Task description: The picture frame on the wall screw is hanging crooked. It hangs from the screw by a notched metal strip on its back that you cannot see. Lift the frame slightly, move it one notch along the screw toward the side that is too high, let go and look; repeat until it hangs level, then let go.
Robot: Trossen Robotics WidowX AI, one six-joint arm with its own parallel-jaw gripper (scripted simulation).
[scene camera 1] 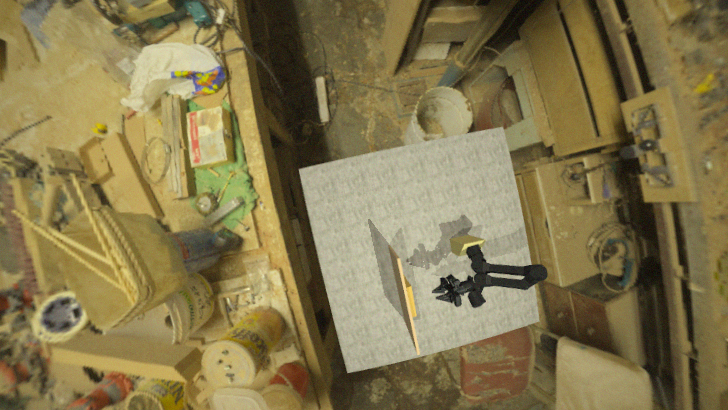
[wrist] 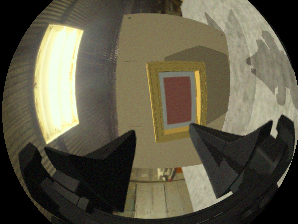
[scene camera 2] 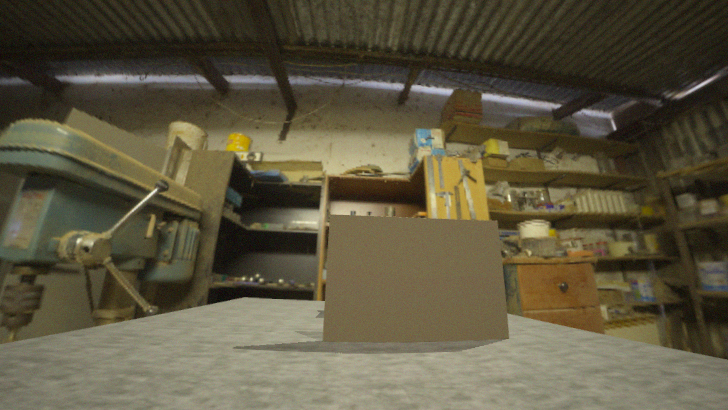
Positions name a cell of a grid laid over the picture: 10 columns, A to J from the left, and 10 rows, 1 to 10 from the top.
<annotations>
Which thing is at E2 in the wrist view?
A tan wall panel.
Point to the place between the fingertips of the gripper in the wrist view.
At F6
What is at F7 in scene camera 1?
A tan wall panel.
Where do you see a tan wall panel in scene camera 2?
F7
</annotations>
